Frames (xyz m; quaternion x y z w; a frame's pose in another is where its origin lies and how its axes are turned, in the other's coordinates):
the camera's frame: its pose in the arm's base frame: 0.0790 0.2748 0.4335 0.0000 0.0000 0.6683 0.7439
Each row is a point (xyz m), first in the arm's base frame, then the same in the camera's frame.
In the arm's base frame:
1: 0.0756 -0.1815 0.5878
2: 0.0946 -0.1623 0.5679
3: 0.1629 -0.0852 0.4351
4: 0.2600 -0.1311 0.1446
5: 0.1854 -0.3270 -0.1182
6: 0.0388 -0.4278 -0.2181
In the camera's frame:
1: -0.4541 -0.0453 0.1543
2: -0.4329 -0.0622 0.1344
3: -0.3490 -0.1219 0.0016
4: -0.3843 -0.2233 -0.2889
5: -0.5870 -0.1700 -0.5517
6: -0.7029 -0.0350 -0.6516

